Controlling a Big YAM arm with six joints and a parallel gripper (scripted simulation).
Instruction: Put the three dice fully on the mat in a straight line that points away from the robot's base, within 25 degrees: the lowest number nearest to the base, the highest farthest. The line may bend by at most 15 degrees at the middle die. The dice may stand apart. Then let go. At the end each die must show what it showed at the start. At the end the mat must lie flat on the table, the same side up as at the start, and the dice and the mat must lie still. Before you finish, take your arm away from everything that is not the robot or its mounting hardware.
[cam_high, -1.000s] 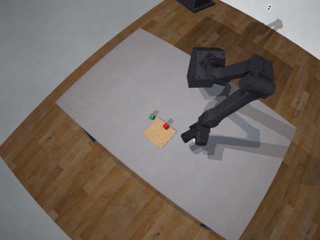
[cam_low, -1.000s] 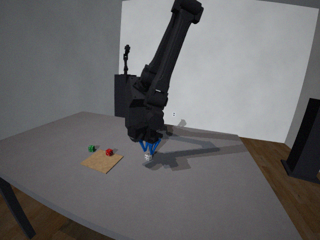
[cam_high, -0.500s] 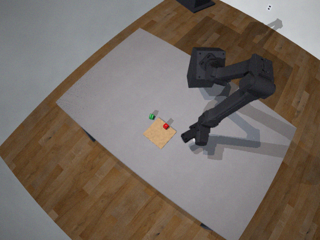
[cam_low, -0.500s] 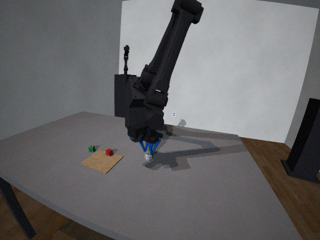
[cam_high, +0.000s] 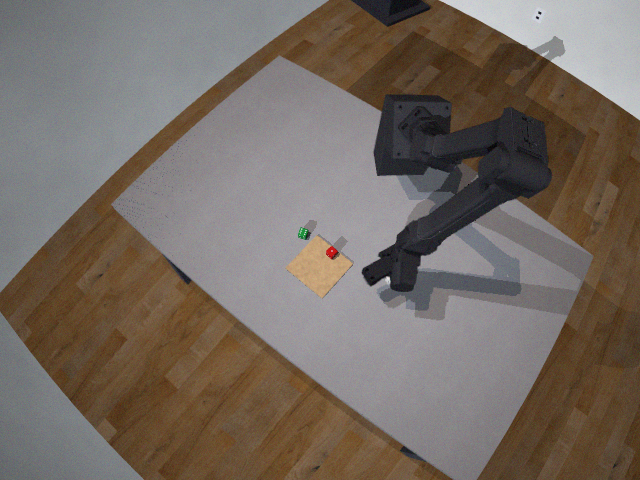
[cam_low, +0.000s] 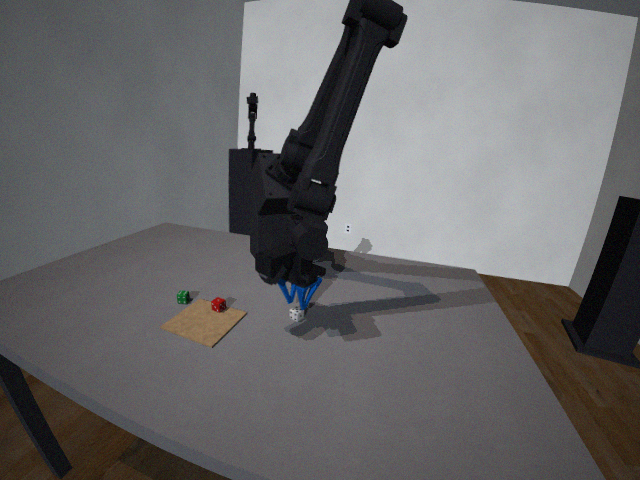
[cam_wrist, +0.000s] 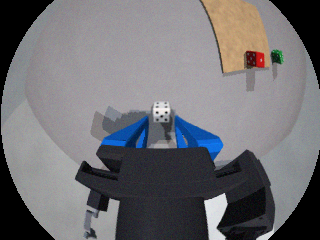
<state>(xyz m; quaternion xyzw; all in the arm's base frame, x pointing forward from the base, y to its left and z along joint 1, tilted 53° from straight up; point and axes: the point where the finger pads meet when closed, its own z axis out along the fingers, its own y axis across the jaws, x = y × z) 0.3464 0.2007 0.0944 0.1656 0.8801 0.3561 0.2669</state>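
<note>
Now: the white die 3 cm below my hand. From my hand the other things lie so: tan mat: 16 cm to the right, 14 cm ahead, 4 cm below; red die: 16 cm to the right, 9 cm ahead, 3 cm below; green die: 27 cm to the right, 12 cm ahead, 3 cm below.
</note>
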